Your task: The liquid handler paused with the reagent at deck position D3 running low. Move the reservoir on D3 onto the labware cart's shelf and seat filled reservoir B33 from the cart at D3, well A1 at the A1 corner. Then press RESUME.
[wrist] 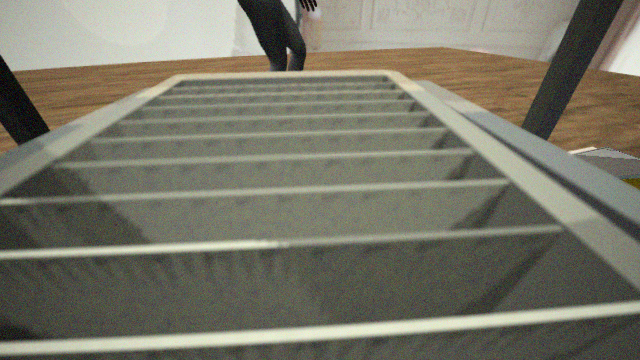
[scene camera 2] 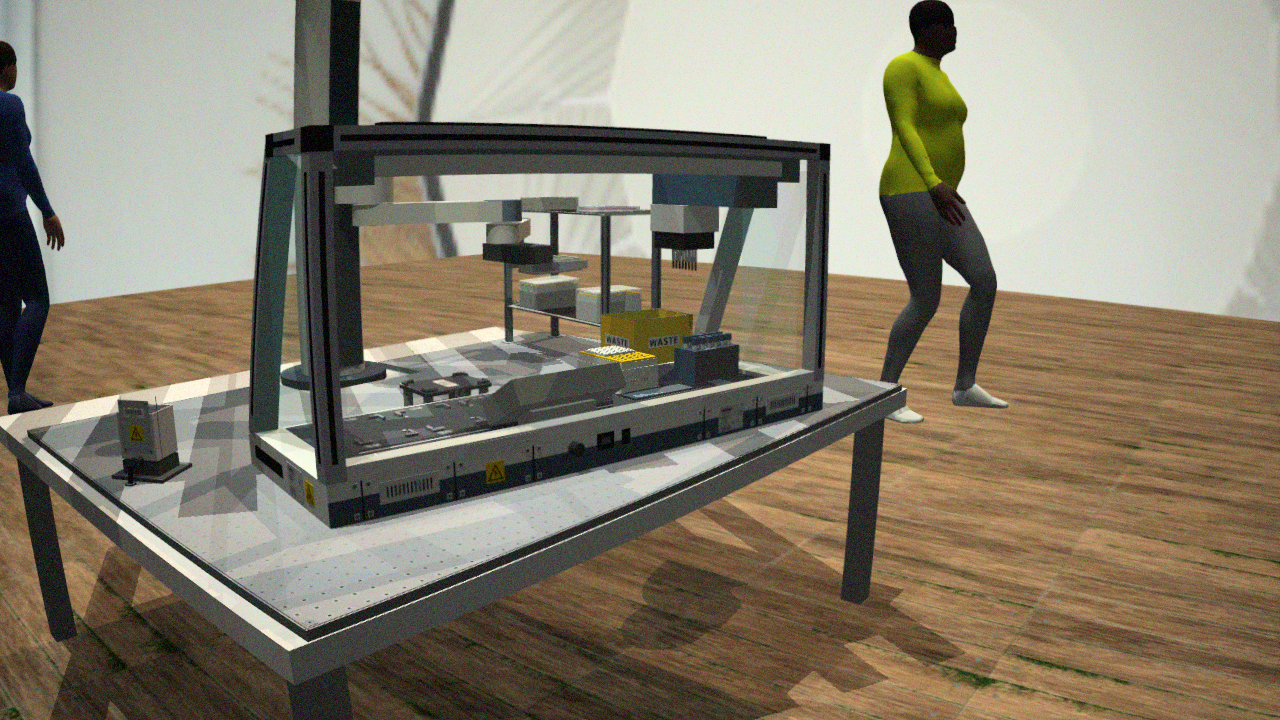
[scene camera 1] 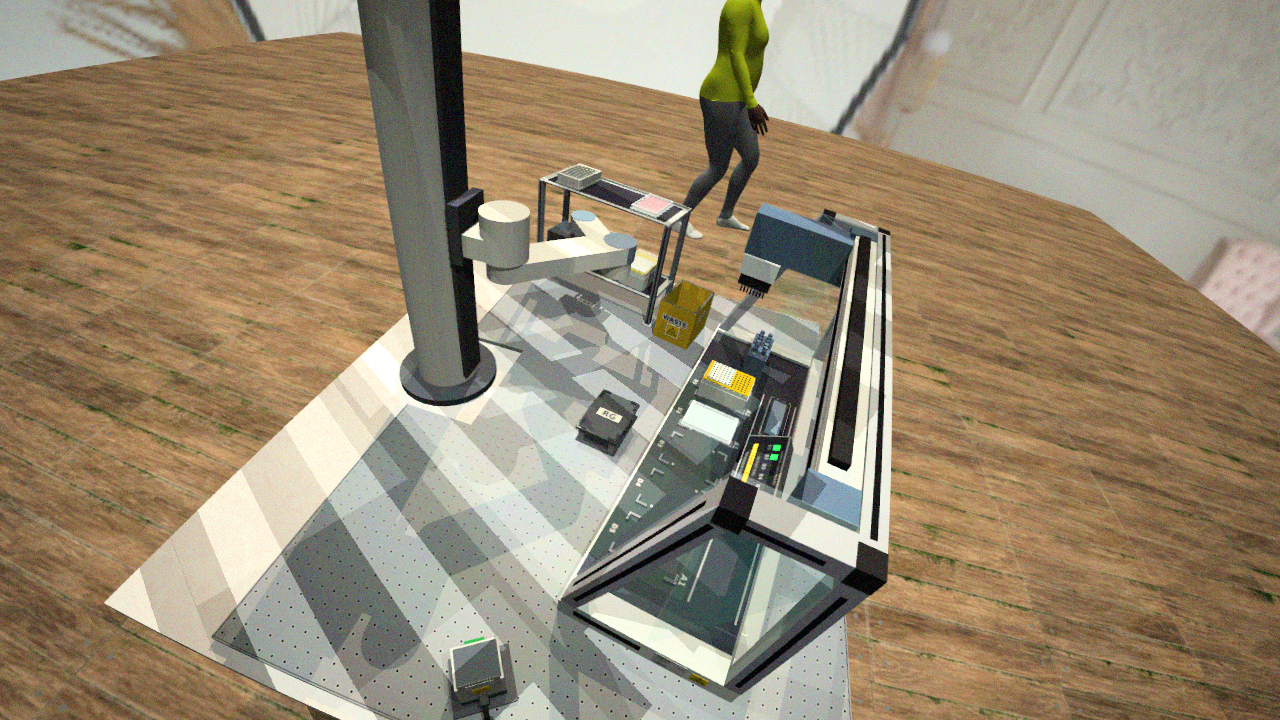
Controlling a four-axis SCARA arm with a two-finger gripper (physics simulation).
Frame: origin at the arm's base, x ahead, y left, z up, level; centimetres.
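Where they show: gripper, fingertip midpoint: [wrist: 291, 106]; arm's base at its link origin: [scene camera 1: 449, 372].
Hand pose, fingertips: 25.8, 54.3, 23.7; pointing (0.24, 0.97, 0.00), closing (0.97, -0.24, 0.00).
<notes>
Things, the pixels of their top centre, and the offset from my fingertips, as dx, dy, dz. "spot": a spot on its surface instead.
- labware cart at a spot on its surface: [scene camera 1: 541, 213] spot: -22.4, -1.4, +1.7
- status panel at a spot on its surface: [scene camera 1: 763, 461] spot: +56.1, -64.7, -10.3
- grey rack at its top centre: [scene camera 2: 548, 197] [scene camera 1: 579, 171] -12.7, +4.4, +15.7
- pink plate at its top centre: [scene camera 1: 653, 203] +12.6, -1.7, +14.0
- yellow waste bin at its top centre: [scene camera 2: 646, 314] [scene camera 1: 688, 295] +29.9, -9.5, -8.9
- tip rack at its top centre: [scene camera 2: 617, 351] [scene camera 1: 730, 376] +46.4, -39.2, -10.9
- white plate at its top centre: [scene camera 1: 711, 419] +44.1, -51.4, -15.9
- small box at its top centre: [scene camera 2: 143, 393] [scene camera 1: 475, 658] +16.2, -117.4, -9.6
My gripper [scene camera 1: 563, 234] [scene camera 2: 535, 261] [wrist: 291, 106] is at the labware cart [scene camera 1: 541, 213] [scene camera 2: 605, 259], between its top board and lower shelf. It is shut on a pale reservoir [scene camera 2: 553, 265] [wrist: 280, 165], which is level. In the wrist view its troughs run crosswise and show no coloured liquid. Two pale labware boxes [scene camera 2: 547, 294] [scene camera 2: 608, 302] stand on the lower shelf, below the held reservoir; no B33 label is readable. Deck position D3 [scene camera 1: 677, 445] shows bare corner marks. A status panel [scene camera 1: 763, 461] shows green lights and a yellow bar. No RESUME label is readable.
A grey rack [scene camera 1: 580, 175] and pink plate [scene camera 1: 653, 205] lie on the cart's top board. A yellow waste bin [scene camera 1: 682, 315] [scene camera 2: 646, 331] stands beside the cart. A black RG stand [scene camera 1: 607, 419], a tip rack [scene camera 1: 727, 379], a white plate [scene camera 1: 711, 419] and a small box [scene camera 1: 478, 667] also show.
</notes>
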